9 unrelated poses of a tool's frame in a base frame.
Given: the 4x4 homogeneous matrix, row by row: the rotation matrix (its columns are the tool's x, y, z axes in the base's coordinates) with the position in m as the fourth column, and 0 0 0 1 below. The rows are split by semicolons.
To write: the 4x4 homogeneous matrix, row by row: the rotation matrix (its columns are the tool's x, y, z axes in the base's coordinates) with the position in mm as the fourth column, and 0 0 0 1 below. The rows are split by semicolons. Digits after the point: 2 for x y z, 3 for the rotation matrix.
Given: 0.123 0.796 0.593 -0.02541; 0.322 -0.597 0.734 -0.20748; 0.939 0.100 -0.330 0.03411; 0 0 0 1
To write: 0.123 0.796 0.593 -25.41; 0.322 -0.597 0.734 -207.48; 0.939 0.100 -0.330 34.11; 0 0 0 1
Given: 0.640 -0.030 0.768 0.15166; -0.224 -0.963 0.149 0.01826; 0.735 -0.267 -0.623 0.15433; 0 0 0 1
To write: 0.640 -0.030 0.768 151.66; -0.224 -0.963 0.149 18.26; 0.735 -0.267 -0.623 154.33; 0 0 0 1
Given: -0.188 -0.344 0.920 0.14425; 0.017 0.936 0.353 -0.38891; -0.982 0.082 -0.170 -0.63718; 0 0 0 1
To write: -0.188 -0.344 0.920 144.25; 0.017 0.936 0.353 -388.91; -0.982 0.082 -0.170 -637.18; 0 0 0 1
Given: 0.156 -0.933 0.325 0.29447; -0.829 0.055 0.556 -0.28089; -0.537 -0.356 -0.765 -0.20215; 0 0 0 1
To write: 0.156 -0.933 0.325 294.47; -0.829 0.055 0.556 -280.89; -0.537 -0.356 -0.765 -202.15; 0 0 0 1
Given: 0.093 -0.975 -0.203 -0.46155; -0.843 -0.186 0.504 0.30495; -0.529 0.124 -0.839 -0.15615; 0 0 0 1
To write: 0.093 -0.975 -0.203 -461.55; -0.843 -0.186 0.504 304.95; -0.529 0.124 -0.839 -156.15; 0 0 0 1
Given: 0.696 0.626 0.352 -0.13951; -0.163 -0.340 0.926 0.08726; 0.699 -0.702 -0.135 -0.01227; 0 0 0 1
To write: 0.696 0.626 0.352 -139.51; -0.163 -0.340 0.926 87.26; 0.699 -0.702 -0.135 -12.27; 0 0 0 1
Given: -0.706 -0.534 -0.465 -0.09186; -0.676 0.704 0.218 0.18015; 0.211 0.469 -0.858 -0.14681; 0 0 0 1
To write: -0.706 -0.534 -0.465 -91.86; -0.676 0.704 0.218 180.15; 0.211 0.469 -0.858 -146.81; 0 0 0 1
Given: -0.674 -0.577 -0.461 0.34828; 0.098 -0.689 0.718 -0.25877; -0.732 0.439 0.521 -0.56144; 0 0 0 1
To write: -0.674 -0.577 -0.461 348.28; 0.098 -0.689 0.718 -258.77; -0.732 0.439 0.521 -561.44; 0 0 0 1
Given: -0.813 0.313 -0.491 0.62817; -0.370 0.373 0.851 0.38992; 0.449 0.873 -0.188 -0.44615; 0 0 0 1
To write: -0.813 0.313 -0.491 628.17; -0.370 0.373 0.851 389.92; 0.449 0.873 -0.188 -446.15; 0 0 0 1
